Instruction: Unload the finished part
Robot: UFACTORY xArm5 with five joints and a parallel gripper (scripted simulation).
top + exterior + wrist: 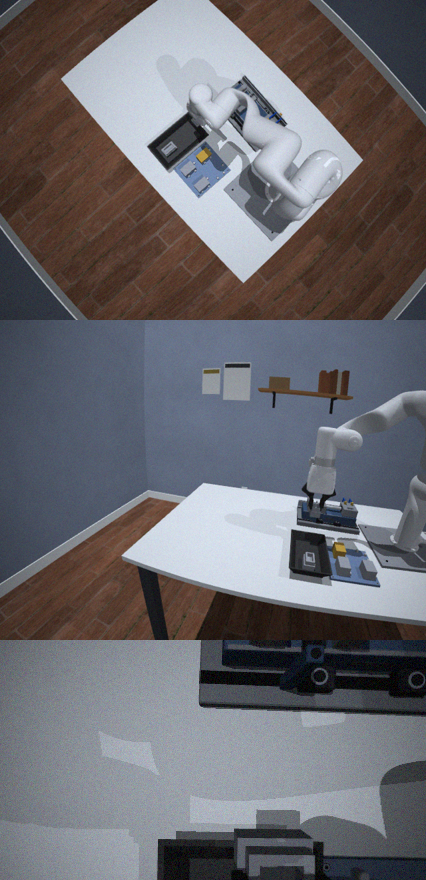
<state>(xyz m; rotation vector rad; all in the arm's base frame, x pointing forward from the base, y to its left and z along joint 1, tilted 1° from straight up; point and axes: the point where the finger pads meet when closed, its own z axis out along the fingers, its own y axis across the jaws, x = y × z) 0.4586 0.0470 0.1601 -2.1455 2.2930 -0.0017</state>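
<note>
My gripper is now 110 mm past the yellow block, 80 mm to the right of it and 140 mm above it. Round my hand: blue fixture plate (150 mm behind, 130 mm to the left, 160 mm below).
</note>
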